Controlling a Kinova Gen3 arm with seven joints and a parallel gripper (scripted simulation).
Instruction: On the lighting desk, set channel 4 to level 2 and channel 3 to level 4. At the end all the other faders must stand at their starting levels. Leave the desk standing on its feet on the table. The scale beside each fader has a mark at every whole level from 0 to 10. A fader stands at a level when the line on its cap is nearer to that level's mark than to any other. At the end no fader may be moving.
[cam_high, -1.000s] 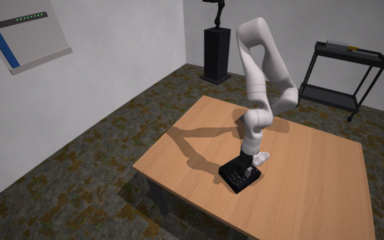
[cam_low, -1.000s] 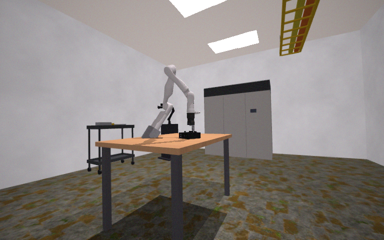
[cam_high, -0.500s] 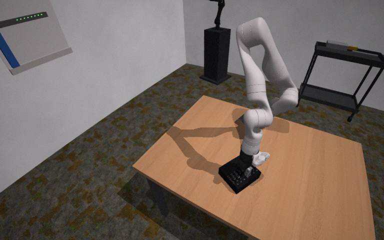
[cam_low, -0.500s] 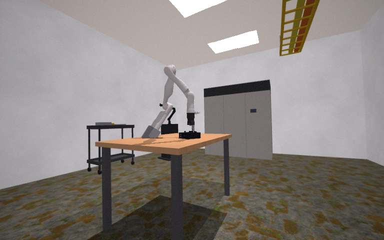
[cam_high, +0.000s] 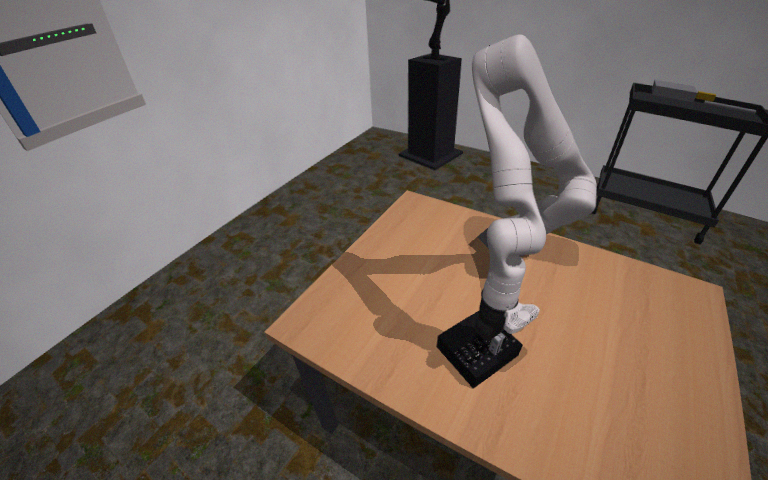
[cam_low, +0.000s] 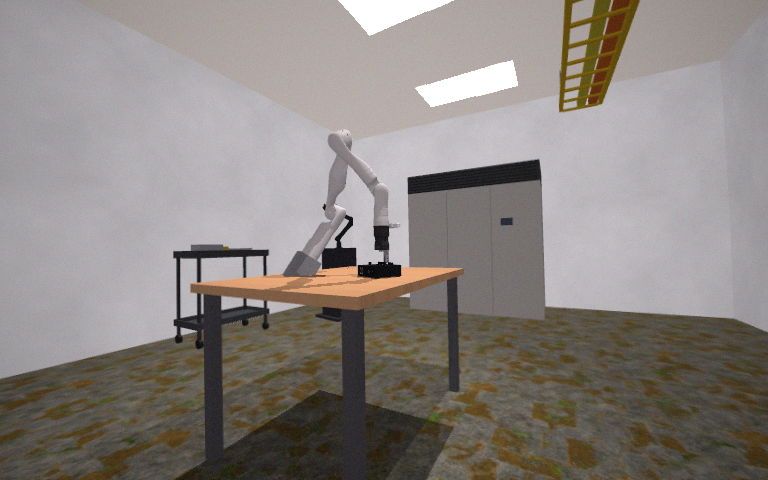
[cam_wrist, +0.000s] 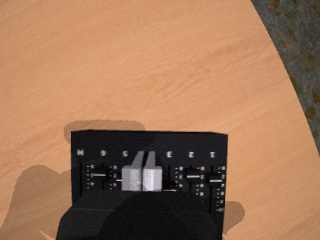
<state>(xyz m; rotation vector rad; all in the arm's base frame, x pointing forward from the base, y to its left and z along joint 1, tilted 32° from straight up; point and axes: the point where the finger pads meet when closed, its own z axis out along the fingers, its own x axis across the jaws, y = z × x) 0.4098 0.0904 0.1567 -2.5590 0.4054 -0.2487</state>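
Right now my hand is 2 cm to the left of the channel 4 fader and 1 cm above it. From my hand the other things lie so: channel 3 fader 3 cm to the right, 2 cm ahead, 1 cm below.
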